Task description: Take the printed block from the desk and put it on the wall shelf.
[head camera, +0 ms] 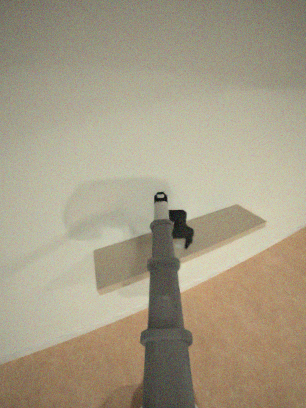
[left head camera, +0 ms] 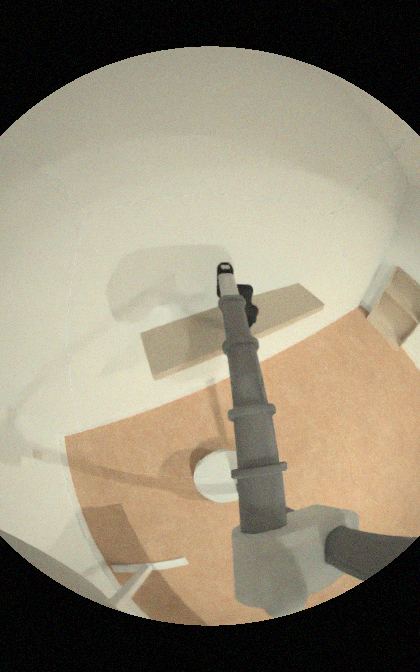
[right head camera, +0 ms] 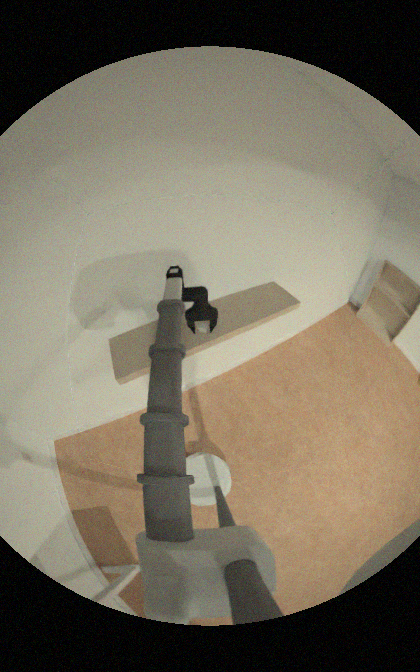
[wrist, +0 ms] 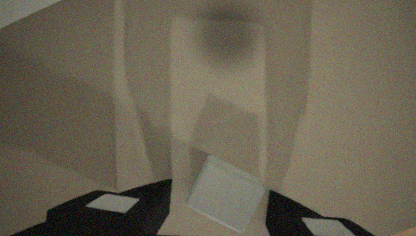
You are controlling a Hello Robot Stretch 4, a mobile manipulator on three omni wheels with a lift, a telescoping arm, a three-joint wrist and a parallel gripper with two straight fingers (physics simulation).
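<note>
The printed block (head camera: 180, 243) (right head camera: 202, 326) (wrist: 226, 194) is small, pale grey and square. In the wrist view it lies on the tan wall shelf (head camera: 232, 225) (left head camera: 287, 305) (right head camera: 260, 305) (wrist: 360, 100), turned at an angle, with its shadow beside it. My gripper (head camera: 182, 245) (right head camera: 203, 330) (wrist: 218, 201) is open, with one black finger on each side of the block. A gap shows at the block's left; its right corner is close to the right finger. The block is near the shelf's front edge. In the left head view the arm and wrist hide the block. The desk cannot be made out.
The telescoping arm (head camera: 165, 300) (left head camera: 250, 390) (right head camera: 166, 390) reaches over the shelf to the pale wall. A white round object (left head camera: 215, 475) (right head camera: 210, 480) is on the floor below. A tan open-fronted unit (left head camera: 382, 316) (right head camera: 374, 316) stands at the right wall. White bars (left head camera: 167, 564) show at lower left.
</note>
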